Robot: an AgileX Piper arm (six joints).
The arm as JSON. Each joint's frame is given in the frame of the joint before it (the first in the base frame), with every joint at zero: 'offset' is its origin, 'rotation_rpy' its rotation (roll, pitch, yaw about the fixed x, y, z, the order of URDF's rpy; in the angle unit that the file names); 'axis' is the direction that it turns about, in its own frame. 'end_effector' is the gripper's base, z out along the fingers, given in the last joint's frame.
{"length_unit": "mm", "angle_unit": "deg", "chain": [
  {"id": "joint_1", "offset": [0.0, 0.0, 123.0], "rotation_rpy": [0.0, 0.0, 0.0], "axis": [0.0, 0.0, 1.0]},
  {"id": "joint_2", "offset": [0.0, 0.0, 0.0], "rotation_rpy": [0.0, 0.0, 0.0], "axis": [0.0, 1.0, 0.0]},
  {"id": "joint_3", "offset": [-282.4, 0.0, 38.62], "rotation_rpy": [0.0, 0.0, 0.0], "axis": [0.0, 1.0, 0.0]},
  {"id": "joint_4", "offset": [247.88, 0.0, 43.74], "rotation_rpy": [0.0, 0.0, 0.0], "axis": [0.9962, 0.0, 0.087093]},
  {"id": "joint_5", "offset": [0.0, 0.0, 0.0], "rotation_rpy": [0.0, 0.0, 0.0], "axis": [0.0, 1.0, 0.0]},
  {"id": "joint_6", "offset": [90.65, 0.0, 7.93], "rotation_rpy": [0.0, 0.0, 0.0], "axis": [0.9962, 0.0, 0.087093]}
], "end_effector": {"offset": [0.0, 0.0, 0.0], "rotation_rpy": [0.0, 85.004, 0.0]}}
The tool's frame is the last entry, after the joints.
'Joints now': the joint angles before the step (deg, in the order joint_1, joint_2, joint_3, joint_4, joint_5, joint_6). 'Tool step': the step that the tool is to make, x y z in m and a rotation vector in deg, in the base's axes. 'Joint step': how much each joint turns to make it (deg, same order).
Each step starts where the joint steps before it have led.
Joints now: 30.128, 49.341, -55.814, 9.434, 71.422, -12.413
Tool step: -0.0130, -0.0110, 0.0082, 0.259, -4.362, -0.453
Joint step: 0.005, -4.027, -0.011, -2.020, 0.135, 0.008
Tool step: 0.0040, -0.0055, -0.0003, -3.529, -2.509, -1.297
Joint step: 0.026, -0.005, 0.019, -4.537, -0.420, 0.090
